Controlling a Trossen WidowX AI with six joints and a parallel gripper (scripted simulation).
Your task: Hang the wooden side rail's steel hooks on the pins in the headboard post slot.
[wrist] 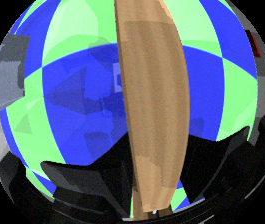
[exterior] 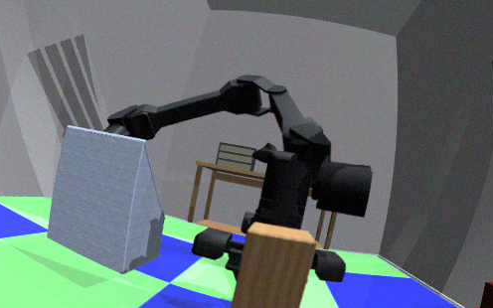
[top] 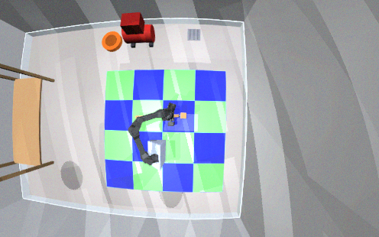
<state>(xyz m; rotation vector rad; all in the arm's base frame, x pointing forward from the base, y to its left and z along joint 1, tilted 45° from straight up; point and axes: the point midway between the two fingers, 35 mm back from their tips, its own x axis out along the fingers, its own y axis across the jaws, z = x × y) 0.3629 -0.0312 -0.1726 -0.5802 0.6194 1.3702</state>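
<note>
The headboard post lies 11 cm to the right of my gripper tip, 4 cm above it and 1 cm behind it.
</note>
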